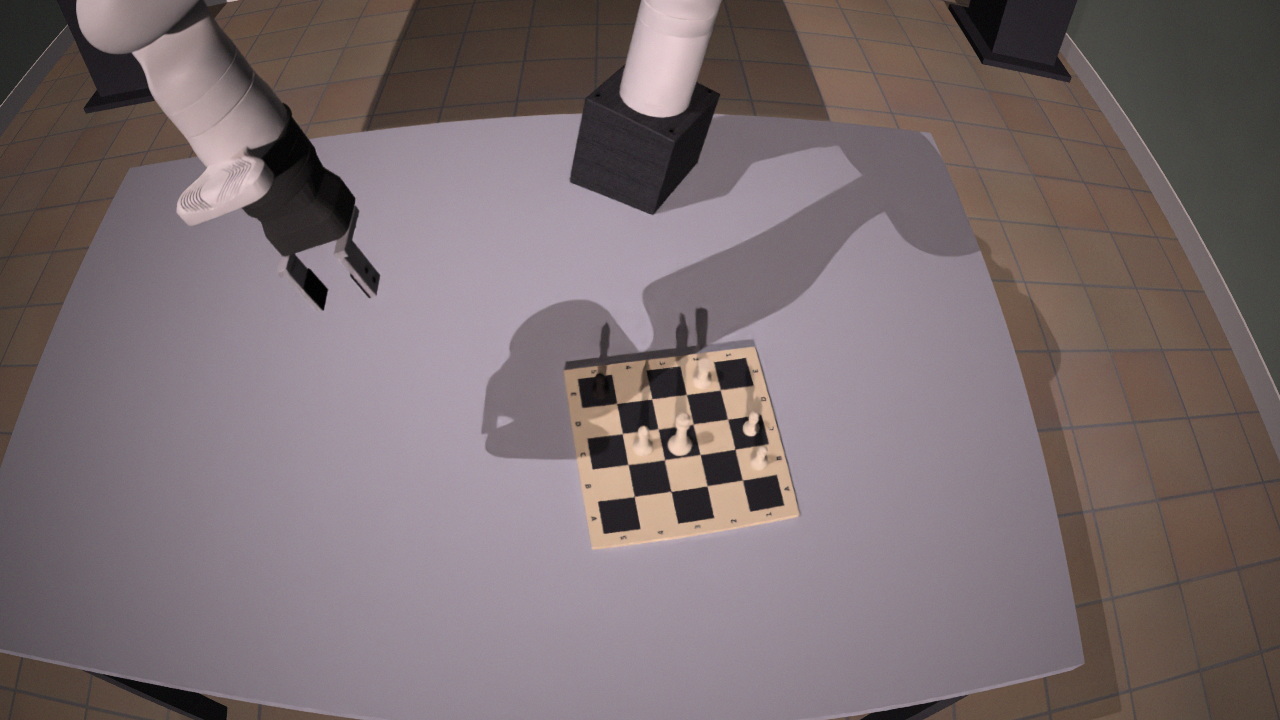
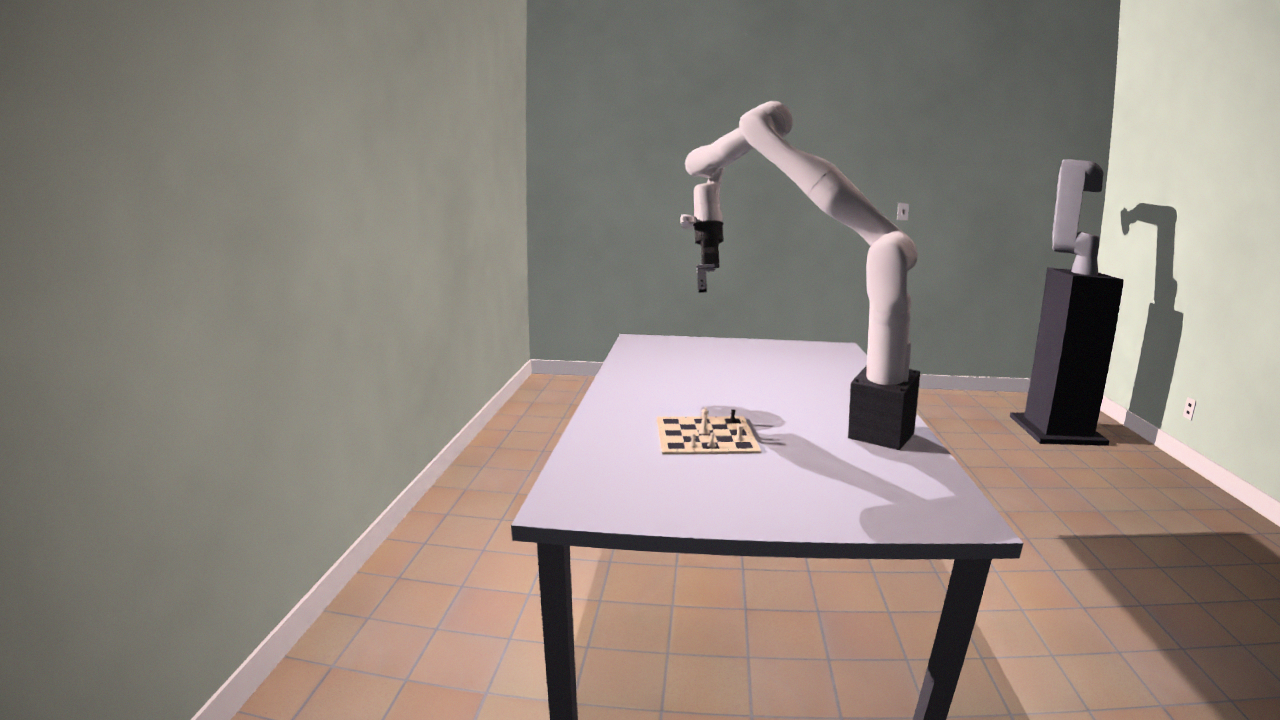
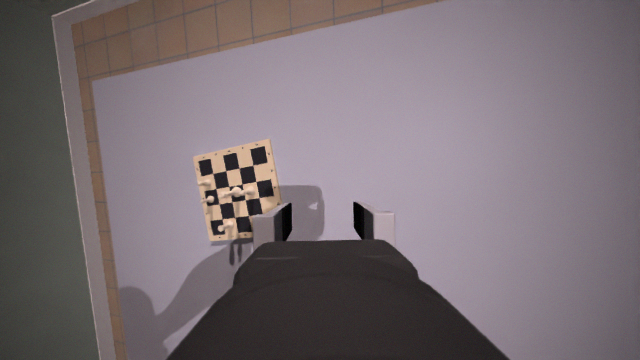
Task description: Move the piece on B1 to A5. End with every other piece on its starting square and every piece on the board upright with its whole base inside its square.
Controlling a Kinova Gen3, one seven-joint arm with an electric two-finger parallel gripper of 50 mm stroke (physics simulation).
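Frame: origin at the arm's base, x ahead, y left, z up, level; metres.
Seen in the pictures: gripper, between the fingertips: [image 1: 348,293] [image 2: 702,290] [image 3: 322,216]; arm's base, origin of its link: [image 1: 654,94] [image 2: 886,376].
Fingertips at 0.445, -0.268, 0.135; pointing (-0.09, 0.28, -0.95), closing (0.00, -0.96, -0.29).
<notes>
Offsets run from my fingertips to a thing's top centre, as dx, dy, dz. "pt": to the spot under its first point. Level surfaces: height alone.
A small white pawn {-0.005, +0.378, -0.253} [image 1: 759,459] [image 2: 692,442] [image 3: 204,183] stands upright on B1 of the chessboard {-0.031, +0.293, -0.285} [image 1: 608,540] [image 2: 664,450] [image 3: 271,162]. The dark corner square A5 {pt +0.057, +0.230, -0.285} [image 1: 618,515] [image 3: 258,155] is bare. A white pawn {-0.047, +0.371, -0.253} [image 1: 751,424] [image 3: 210,199] stands next to it on C1. A tall white piece {-0.027, +0.294, -0.222} [image 1: 680,436] [image 2: 704,423] [image 3: 236,192] stands on C3, a white pawn {-0.024, +0.255, -0.241} [image 1: 642,440] on C4, a white piece {-0.109, +0.320, -0.252} [image 1: 701,373] [image 2: 740,433] on E2 and a black piece {-0.093, +0.209, -0.253} [image 1: 600,387] [image 2: 733,416] on E5. My gripper [image 1: 349,301] [image 2: 701,290] [image 3: 322,216] is open and empty, high above the table, away from the board.
The table {dz -0.291} [image 1: 358,501] [image 2: 608,501] [image 3: 450,125] carries the board and the arm's black base block [image 1: 640,147] [image 2: 883,411]. The arm's shadow falls across the E5 side of the board. Another arm stands on a black pedestal [image 2: 1069,358] off the table.
</notes>
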